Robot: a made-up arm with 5 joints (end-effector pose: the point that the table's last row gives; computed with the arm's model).
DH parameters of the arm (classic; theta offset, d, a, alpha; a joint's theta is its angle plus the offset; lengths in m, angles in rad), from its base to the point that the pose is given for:
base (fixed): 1.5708 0.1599 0 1.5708
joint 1: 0 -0.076 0.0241 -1.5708
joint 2: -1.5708 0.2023 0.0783 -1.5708
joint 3: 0 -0.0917 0.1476 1.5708
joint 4: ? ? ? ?
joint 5: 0 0.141 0.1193 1.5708
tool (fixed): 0 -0.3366 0 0
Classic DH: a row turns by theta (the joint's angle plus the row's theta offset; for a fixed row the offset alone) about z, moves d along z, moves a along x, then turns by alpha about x.
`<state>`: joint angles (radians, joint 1 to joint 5).
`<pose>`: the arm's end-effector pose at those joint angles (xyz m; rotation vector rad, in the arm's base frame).
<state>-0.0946 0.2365 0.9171 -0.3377 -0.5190</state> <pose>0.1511 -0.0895 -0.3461 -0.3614 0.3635 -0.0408</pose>
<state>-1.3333 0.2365 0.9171 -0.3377 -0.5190</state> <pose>0.1511 -0.5075 0.0795 -1.5848 0.3018 -0.2708</pose>
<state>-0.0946 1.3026 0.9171 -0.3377 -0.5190</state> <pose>0.0910 0.1420 -0.3681 -0.5207 0.2348 1.0177</pose>
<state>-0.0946 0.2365 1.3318 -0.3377 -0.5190</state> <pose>-0.1393 -0.1583 -0.3302 -0.4595 0.7674 -0.0230</pose>
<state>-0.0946 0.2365 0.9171 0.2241 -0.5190</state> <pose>0.0509 0.1662 -0.3201 0.0092 0.4319 0.3826</pose>
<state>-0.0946 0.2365 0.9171 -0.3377 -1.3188</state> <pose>0.4095 -0.0472 -0.2525 -0.3495 -0.4275 0.1033</pose>
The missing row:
joint 4: 0 -0.1005 0.2066 -1.5708
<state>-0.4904 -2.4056 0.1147 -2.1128 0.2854</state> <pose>-0.4475 0.0242 -0.1581 -0.6261 0.5079 1.7026</pose>
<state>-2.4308 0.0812 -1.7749 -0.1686 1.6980</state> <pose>0.1619 0.0879 -0.1183 -2.2574 0.0969 0.1291</pose>
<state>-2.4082 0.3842 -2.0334 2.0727 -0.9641</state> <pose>0.1364 -0.2920 -0.2018 0.0549 -1.2342 -2.0908</pose>
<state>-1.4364 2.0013 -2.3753 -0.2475 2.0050</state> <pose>-0.1908 0.2849 0.1189 -0.3649 1.3499 1.5964</pose>
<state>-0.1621 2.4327 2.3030 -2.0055 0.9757</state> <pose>0.3198 -0.0798 0.4315 -1.7277 -0.7594 -0.5670</pose>
